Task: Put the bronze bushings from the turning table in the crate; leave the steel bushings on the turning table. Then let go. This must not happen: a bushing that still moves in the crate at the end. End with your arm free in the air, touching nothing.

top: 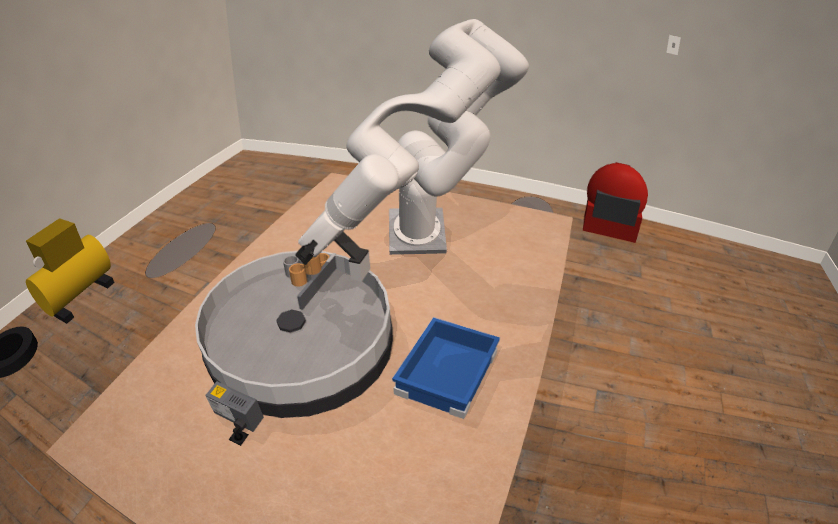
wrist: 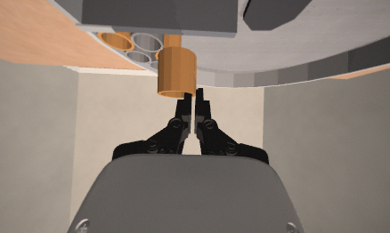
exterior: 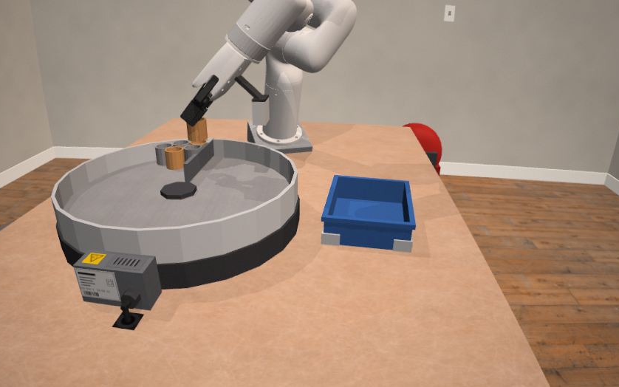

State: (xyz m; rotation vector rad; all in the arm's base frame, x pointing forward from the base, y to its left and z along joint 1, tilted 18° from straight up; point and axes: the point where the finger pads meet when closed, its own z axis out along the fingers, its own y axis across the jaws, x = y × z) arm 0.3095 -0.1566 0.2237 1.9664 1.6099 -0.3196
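Right now the blue crate is 8 cm ahead of my hand, 32 cm to the left of it and 15 cm below it. From my hand the other things lie so: turning table (8 cm ahead, 2 cm to the right, 12 cm below).
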